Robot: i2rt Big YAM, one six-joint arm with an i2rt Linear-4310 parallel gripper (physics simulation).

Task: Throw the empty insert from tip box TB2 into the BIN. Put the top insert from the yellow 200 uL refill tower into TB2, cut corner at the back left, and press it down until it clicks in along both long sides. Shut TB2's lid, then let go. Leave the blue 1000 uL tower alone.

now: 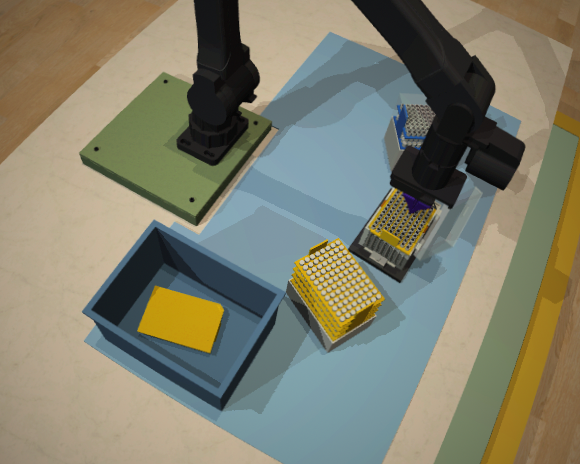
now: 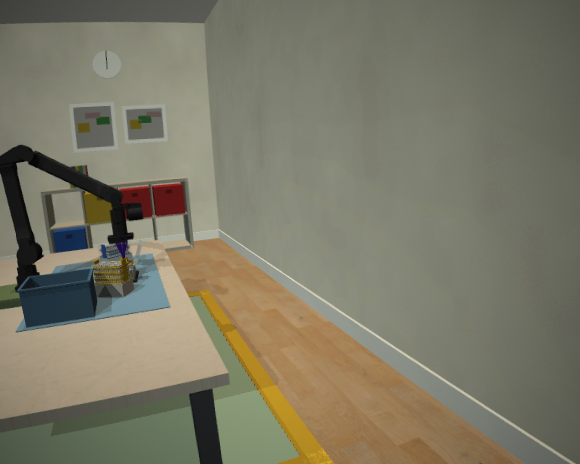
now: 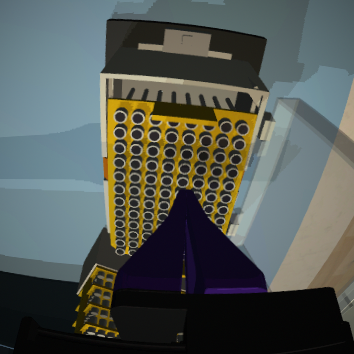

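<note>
TB2 (image 1: 378, 257) (image 3: 182, 67) stands with its clear lid (image 1: 465, 217) (image 3: 274, 160) open at its side. A yellow insert full of tips (image 1: 398, 227) (image 3: 160, 160) lies in its top. Whether both long sides are clicked in cannot be told. My gripper (image 1: 412, 211) (image 2: 123, 257) (image 3: 184, 197) is shut and empty, purple fingertips together, pointing down at the insert; contact is unclear. The yellow refill tower (image 1: 340, 282) (image 2: 110, 273) (image 3: 100, 297) stands near TB2. A yellow insert (image 1: 181, 320) lies flat inside the BIN (image 1: 250, 350) (image 2: 60, 303).
The blue 1000 uL tower (image 1: 415, 122) (image 2: 108, 250) stands behind TB2, partly hidden by the arm. The arm's base stands on a green board (image 1: 135, 125). TB2, the towers and the BIN stand on a blue mat (image 1: 345, 395) (image 2: 145, 300).
</note>
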